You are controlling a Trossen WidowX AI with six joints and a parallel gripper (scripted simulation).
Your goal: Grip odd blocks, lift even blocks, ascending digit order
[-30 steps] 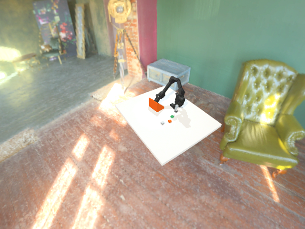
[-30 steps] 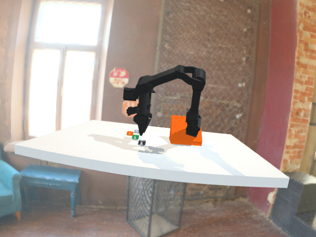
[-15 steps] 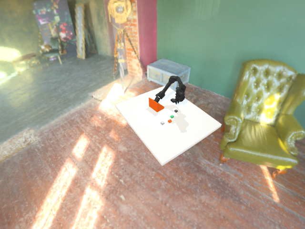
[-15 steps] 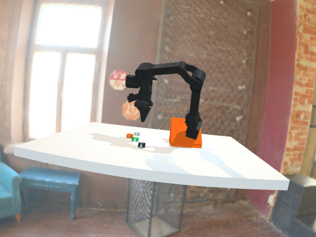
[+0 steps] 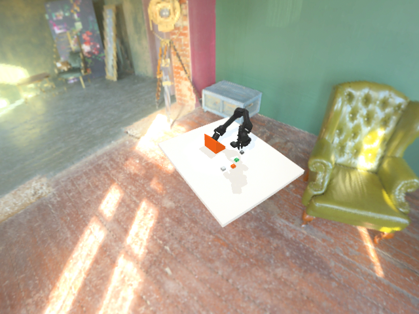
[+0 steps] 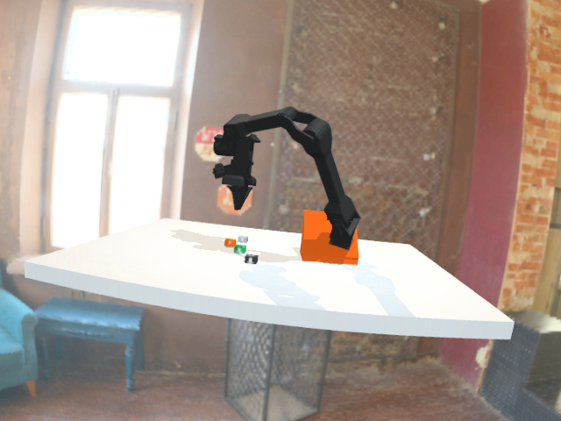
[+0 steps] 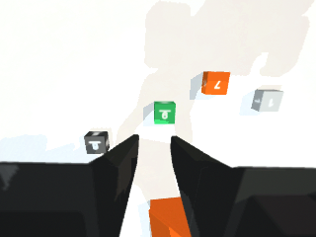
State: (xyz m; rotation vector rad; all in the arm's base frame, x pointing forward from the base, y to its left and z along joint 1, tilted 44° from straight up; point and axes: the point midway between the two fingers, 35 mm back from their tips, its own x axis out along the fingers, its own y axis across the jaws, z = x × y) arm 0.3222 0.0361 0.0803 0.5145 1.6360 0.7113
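The orange block is 40 mm ahead of my gripper tip, 90 mm to the right of it and 120 mm below it. Round my gripper tip: grey block 30 mm ahead, 180 mm to the right, 120 mm below; then black block 80 mm behind, 90 mm to the left, 120 mm below; then green block 10 mm behind, 20 mm to the right, 120 mm below.
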